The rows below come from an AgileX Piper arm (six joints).
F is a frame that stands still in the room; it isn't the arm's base.
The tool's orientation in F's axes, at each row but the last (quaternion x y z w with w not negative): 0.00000 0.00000 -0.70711 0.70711; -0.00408 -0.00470 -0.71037 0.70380; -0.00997 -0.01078 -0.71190 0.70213; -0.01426 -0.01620 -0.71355 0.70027; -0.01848 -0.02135 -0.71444 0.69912; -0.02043 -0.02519 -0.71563 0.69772; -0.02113 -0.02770 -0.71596 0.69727; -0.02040 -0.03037 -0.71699 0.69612; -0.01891 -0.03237 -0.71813 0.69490; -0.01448 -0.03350 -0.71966 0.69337; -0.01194 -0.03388 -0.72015 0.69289
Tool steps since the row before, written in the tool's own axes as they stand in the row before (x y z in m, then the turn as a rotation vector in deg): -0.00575 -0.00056 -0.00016 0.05 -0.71 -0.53; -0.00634 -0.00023 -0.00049 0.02 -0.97 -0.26; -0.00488 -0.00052 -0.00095 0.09 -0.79 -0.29; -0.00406 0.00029 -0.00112 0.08 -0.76 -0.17; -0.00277 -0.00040 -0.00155 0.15 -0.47 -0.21; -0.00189 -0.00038 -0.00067 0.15 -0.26 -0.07; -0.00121 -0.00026 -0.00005 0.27 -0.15 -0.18; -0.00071 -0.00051 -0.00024 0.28 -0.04 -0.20; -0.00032 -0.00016 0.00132 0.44 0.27 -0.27; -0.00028 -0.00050 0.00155 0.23 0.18 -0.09; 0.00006 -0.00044 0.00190 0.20 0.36 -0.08
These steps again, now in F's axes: -0.00056 0.00575 -0.00016 -0.71 -0.05 -0.53; -0.00017 0.00634 -0.00057 -0.97 -0.01 -0.26; -0.00045 0.00486 -0.00109 -0.79 -0.09 -0.29; 0.00037 0.00400 -0.00129 -0.76 -0.07 -0.17; -0.00033 0.00269 -0.00171 -0.47 -0.15 -0.20; -0.00033 0.00185 -0.00079 -0.26 -0.15 -0.06; -0.00023 0.00121 -0.00014 -0.16 -0.28 -0.16; -0.00049 0.00071 -0.00030 -0.05 -0.29 -0.18; -0.00017 0.00042 0.00129 0.26 -0.47 -0.23; -0.00053 0.00040 0.00151 0.17 -0.24 -0.07; -0.00050 0.00008 0.00188 0.35 -0.22 -0.06
